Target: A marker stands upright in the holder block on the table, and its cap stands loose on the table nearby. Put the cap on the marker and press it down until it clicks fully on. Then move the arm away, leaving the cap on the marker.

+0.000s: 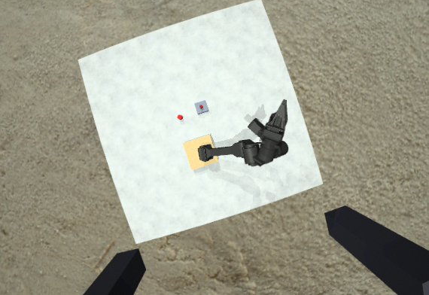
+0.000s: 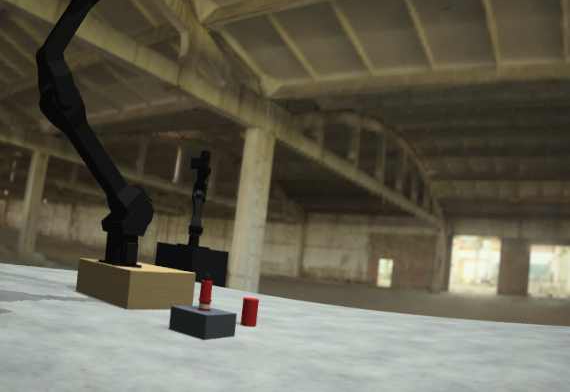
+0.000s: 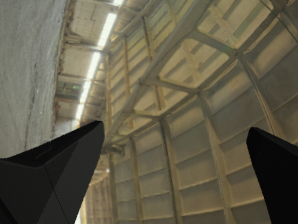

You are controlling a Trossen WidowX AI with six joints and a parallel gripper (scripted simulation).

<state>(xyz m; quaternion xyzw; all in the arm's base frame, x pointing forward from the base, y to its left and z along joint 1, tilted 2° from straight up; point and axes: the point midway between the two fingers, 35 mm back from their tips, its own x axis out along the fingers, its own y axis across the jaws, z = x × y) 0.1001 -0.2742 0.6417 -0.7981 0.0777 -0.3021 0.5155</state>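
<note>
Now: the red cap 70 cm below my gripper tip, 41 cm to the left of it and 12 cm ahead of it. From my gripper tip the other things lie so: dark grey holder block (70 cm below, 27 cm to the left, 15 cm ahead); light marker band (68 cm below, 27 cm to the left, 15 cm ahead).
</note>
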